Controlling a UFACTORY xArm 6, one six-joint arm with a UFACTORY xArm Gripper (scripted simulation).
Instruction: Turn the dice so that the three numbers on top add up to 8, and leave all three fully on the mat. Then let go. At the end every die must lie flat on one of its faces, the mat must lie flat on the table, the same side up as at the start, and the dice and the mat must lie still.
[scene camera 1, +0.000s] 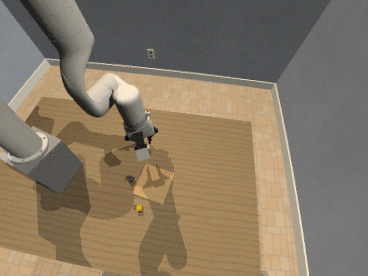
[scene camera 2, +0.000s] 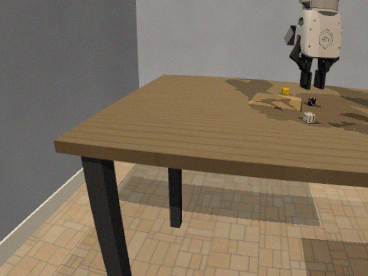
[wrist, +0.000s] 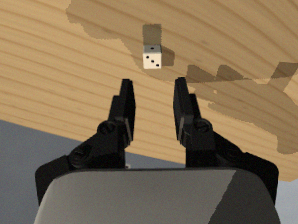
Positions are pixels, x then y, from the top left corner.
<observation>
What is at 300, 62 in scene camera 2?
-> My gripper.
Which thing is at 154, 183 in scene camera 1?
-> A tan mat.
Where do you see my gripper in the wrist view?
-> At 154, 91
</observation>
